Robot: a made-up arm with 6 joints. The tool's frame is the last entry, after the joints. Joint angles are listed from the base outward. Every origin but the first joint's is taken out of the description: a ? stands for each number. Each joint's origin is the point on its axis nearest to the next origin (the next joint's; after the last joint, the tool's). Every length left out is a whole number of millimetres.
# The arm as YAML. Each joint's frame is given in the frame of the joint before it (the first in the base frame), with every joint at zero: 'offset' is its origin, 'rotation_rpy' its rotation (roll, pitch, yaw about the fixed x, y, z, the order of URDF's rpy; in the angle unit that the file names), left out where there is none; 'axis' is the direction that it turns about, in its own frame. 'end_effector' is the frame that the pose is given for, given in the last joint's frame.
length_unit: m
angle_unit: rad
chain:
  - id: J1
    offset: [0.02, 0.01, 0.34]
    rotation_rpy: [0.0, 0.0, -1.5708]
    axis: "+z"
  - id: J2
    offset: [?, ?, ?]
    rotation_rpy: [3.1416, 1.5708, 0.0]
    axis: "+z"
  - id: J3
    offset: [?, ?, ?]
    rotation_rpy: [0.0, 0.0, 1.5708]
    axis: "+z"
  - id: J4
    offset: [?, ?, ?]
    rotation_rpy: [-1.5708, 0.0, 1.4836]
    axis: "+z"
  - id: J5
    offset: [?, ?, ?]
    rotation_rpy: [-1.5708, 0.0, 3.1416]
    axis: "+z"
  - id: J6
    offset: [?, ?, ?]
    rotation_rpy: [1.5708, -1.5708, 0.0]
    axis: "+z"
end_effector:
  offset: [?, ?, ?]
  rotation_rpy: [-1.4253, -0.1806, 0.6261]
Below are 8 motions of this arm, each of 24 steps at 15 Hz.
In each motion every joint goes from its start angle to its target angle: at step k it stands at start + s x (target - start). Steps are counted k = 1, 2, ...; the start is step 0. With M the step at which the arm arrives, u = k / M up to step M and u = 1 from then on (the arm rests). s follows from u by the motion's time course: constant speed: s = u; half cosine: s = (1 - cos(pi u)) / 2; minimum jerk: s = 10 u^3 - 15 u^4 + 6 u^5.
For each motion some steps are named. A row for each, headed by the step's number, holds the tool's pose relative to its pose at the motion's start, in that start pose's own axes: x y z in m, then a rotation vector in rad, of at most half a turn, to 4 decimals.
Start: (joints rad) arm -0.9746 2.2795 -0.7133 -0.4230 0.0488 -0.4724
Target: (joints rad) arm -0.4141 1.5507 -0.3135 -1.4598 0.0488 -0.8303
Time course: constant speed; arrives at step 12
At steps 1, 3, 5, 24:
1: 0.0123 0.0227 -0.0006 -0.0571 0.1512 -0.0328
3: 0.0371 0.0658 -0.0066 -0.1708 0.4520 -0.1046
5: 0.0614 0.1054 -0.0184 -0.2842 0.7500 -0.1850
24: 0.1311 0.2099 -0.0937 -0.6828 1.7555 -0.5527

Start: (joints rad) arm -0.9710 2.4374 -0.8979 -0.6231 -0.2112 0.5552
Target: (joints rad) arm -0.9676 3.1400 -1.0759 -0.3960 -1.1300 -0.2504
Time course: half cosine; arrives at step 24
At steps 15, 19, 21, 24:
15: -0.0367 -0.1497 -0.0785 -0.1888 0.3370 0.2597
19: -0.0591 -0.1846 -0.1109 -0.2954 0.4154 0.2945
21: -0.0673 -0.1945 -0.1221 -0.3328 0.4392 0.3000
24: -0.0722 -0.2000 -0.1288 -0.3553 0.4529 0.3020

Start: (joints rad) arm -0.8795 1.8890 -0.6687 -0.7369 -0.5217 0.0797
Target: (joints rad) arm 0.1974 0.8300 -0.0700 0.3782 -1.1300 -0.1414
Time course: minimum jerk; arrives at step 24
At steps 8, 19, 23, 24:
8: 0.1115 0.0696 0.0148 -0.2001 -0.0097 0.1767
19: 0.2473 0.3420 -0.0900 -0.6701 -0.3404 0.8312
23: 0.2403 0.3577 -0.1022 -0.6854 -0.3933 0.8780
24: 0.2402 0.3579 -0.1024 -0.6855 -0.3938 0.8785

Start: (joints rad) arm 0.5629 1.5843 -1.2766 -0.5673 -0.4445 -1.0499
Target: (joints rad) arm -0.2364 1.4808 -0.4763 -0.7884 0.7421 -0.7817
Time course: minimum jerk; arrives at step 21
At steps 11, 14, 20, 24:
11: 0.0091 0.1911 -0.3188 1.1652 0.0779 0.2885
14: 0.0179 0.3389 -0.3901 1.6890 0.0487 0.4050
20: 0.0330 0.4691 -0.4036 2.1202 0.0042 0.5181
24: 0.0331 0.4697 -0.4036 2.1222 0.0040 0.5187

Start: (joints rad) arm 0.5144 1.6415 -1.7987 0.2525 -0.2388 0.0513
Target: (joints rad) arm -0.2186 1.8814 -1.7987 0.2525 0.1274 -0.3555
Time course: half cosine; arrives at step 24
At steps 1, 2, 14, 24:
1: -0.0018 -0.0006 0.0010 -0.0010 0.0026 -0.0038
2: -0.0070 -0.0022 0.0039 -0.0040 0.0102 -0.0153
14: -0.2684 -0.0041 0.1765 -0.0942 0.2941 -0.5827
24: -0.4176 0.0750 0.2923 -0.0956 0.3763 -0.9287

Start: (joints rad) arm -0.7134 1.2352 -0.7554 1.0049 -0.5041 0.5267
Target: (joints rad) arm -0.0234 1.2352 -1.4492 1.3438 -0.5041 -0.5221
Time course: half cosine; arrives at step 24
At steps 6, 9, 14, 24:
6: 0.0182 0.0095 -0.0631 0.0970 0.0959 0.0134
9: 0.0378 0.0303 -0.1307 0.2024 0.1923 0.0368
14: 0.0781 0.0994 -0.2487 0.4023 0.3511 0.1064
24: 0.1324 0.2112 -0.3443 0.6152 0.4803 0.2174

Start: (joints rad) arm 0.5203 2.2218 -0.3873 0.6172 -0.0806 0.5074
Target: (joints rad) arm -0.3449 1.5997 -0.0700 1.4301 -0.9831 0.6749
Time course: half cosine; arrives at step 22
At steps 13, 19, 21, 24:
13: -0.0553 0.1293 0.2078 -0.2194 -1.1635 0.6633
19: -0.1656 0.1649 0.2719 -0.5079 -1.7466 0.8184
21: -0.1816 0.1679 0.2758 -0.5535 -1.8194 0.8269
24: -0.1837 0.1683 0.2762 -0.5594 -1.8286 0.8278

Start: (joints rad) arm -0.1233 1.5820 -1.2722 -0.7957 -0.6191 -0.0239
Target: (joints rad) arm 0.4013 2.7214 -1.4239 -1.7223 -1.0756 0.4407
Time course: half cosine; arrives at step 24
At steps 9, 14, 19, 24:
9: 0.1309 -0.0574 -0.1911 0.2478 0.0155 0.4257
14: 0.2782 -0.0175 -0.3924 0.5493 0.0108 0.9071
19: 0.3736 0.0874 -0.5443 0.8495 0.0005 1.3152
24: 0.3980 0.1412 -0.5963 0.9803 -0.0024 1.4700

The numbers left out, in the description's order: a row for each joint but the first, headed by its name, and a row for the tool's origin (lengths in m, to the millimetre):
J2: 0.02 0.02 0.0
J3: -0.07 0.37 0.0
J4: -0.409 0.083 0.0
J5: -0.013 -0.03 0.0
J6: -0.022 -0.101 0.0
tool: 0.0 -0.011 0.0

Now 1 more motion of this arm.
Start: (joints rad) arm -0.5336 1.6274 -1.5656 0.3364 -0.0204 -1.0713
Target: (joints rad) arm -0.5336 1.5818 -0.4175 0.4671 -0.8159 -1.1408
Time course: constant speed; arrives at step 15
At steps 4, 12, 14, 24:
4: 0.0037 -0.0061 -0.1301 0.1024 0.0059 -0.0680
12: -0.0135 0.0878 -0.3732 0.3019 0.0969 -0.2331
14: -0.0225 0.1310 -0.4228 0.3489 0.1386 -0.2750
24: -0.0277 0.1550 -0.4452 0.3717 0.1624 -0.2952

